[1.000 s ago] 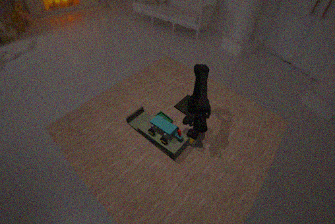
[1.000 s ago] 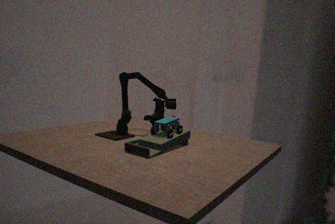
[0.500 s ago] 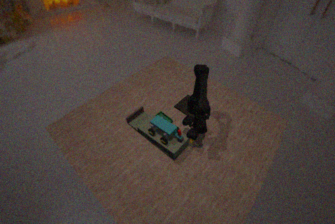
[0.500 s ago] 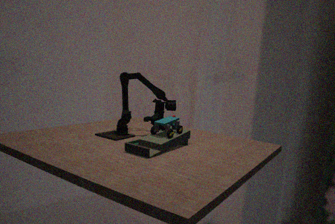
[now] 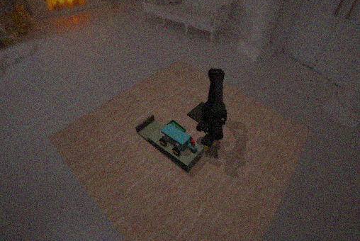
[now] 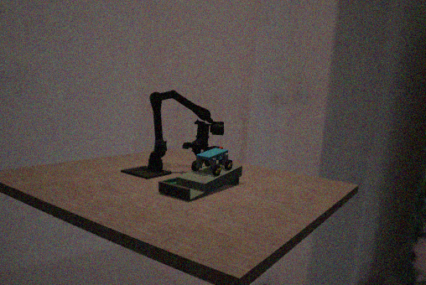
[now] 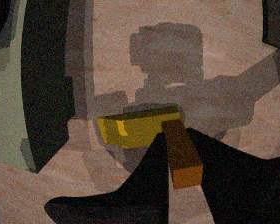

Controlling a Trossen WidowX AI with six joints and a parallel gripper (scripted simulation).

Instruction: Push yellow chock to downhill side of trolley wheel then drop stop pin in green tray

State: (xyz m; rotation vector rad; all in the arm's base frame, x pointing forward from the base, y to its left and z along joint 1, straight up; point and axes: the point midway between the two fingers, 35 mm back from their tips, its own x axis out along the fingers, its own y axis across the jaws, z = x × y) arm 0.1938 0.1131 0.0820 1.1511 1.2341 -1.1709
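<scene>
Now: gripper tip 24 cm to the left of the green tray and 7 cm above it. The rest, counted from my gripper tip: yellow chock (2 cm ahead, 1 cm below); then grey-green ramp (16 cm to the right, 14 cm ahead, 1 cm below); then red-headed stop pin (13 cm ahead, 7 cm above, 5 cm to the right).
</scene>
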